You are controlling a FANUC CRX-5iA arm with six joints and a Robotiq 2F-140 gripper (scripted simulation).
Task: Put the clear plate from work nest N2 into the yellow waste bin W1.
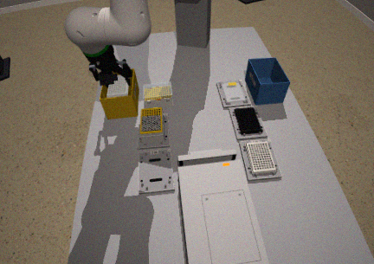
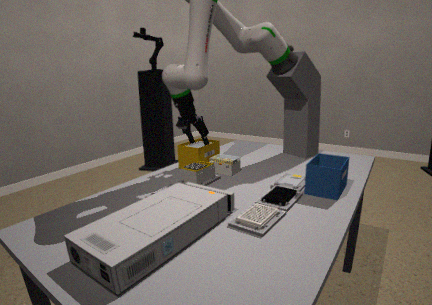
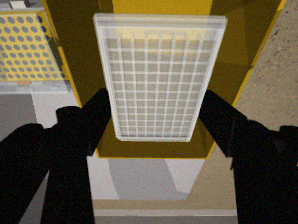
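Now: the clear plate 20 mm below my hand. Also, from my hand: yellow waste bin W1: 90 mm below; yellow-topped tip rack: 210 mm ahead, 70 mm below, 50 mm to the left; nest N2: 380 mm ahead, 120 mm below, 10 mm to the right.
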